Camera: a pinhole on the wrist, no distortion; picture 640 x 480 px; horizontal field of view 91.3 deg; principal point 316.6 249.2 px. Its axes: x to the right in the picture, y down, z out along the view. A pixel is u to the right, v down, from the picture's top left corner.
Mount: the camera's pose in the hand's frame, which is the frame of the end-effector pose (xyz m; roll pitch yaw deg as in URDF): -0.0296 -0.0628 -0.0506 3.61 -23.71 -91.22
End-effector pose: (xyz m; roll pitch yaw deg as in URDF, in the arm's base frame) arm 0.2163 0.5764 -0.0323 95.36 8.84 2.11
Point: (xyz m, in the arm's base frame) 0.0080 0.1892 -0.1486
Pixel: 497 132
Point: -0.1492 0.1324 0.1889
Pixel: 290 49
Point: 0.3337 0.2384 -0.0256
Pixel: 353 372
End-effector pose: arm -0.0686 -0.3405 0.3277 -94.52 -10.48 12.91
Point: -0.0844 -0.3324 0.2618
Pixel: 72 273
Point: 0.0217 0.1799 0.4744
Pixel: 520 455
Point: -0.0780 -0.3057 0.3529
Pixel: 321 381
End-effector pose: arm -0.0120 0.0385 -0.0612 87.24 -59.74 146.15
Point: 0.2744 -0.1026 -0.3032
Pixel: outside the picture
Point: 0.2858 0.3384 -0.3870
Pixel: 496 50
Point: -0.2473 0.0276 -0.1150
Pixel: behind the camera
